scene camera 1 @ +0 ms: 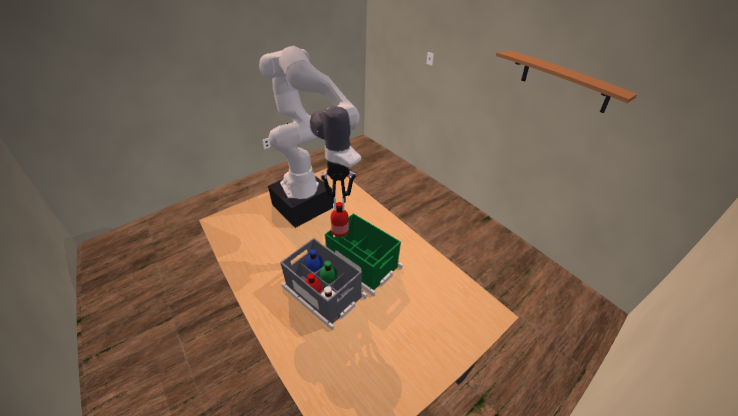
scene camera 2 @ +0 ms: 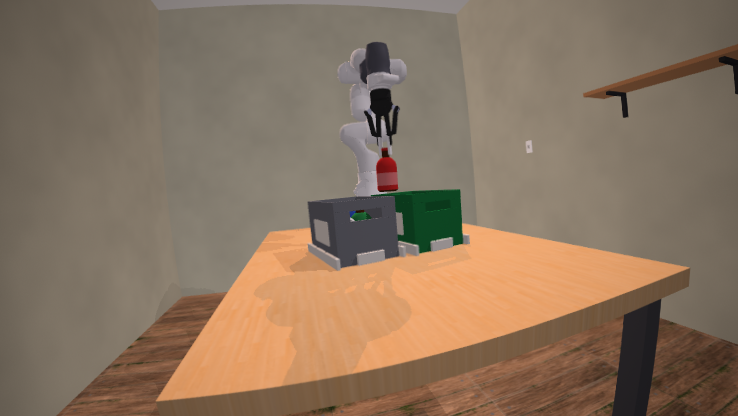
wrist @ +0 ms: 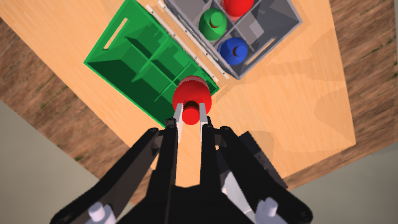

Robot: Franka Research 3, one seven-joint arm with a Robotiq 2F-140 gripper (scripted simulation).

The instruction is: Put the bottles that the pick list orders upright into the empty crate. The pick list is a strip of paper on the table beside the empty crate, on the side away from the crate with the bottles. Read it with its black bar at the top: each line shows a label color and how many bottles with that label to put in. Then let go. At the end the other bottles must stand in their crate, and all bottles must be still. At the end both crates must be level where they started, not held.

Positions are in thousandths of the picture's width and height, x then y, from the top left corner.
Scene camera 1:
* my gripper: 460, 501
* green crate: 495, 588
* grey crate: 448, 744
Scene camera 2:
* my gripper: 522, 374
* green crate: 598, 525
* grey crate: 451, 556
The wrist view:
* my gripper: 481, 498
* green bottle: 534, 123
